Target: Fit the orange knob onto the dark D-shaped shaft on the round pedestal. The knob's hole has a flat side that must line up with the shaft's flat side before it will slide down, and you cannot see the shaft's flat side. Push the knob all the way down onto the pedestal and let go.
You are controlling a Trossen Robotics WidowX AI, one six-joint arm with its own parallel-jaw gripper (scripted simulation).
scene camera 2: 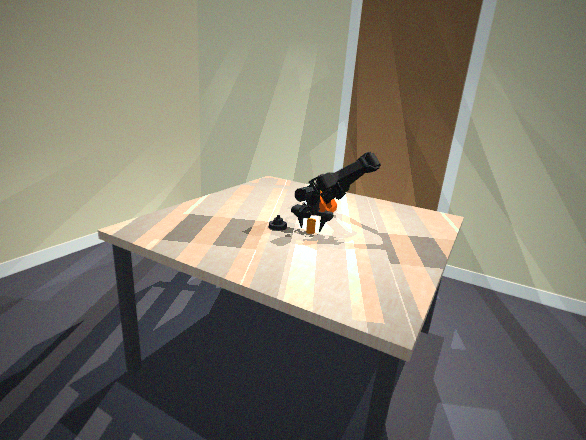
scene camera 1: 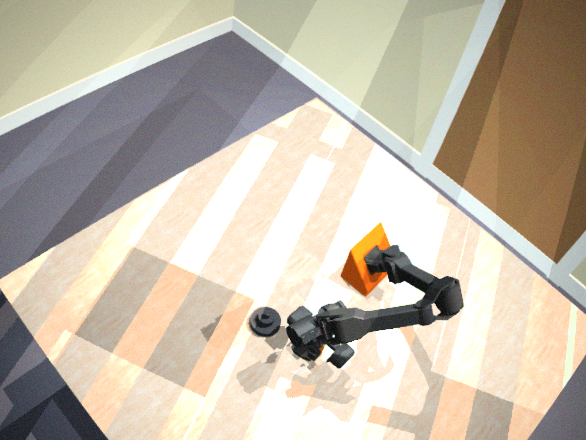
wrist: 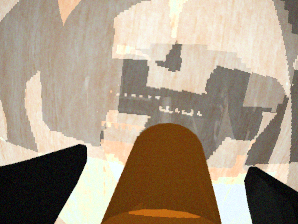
Scene:
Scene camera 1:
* my gripper: 314, 349
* dark round pedestal: 265, 321
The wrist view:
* my gripper: 168, 166

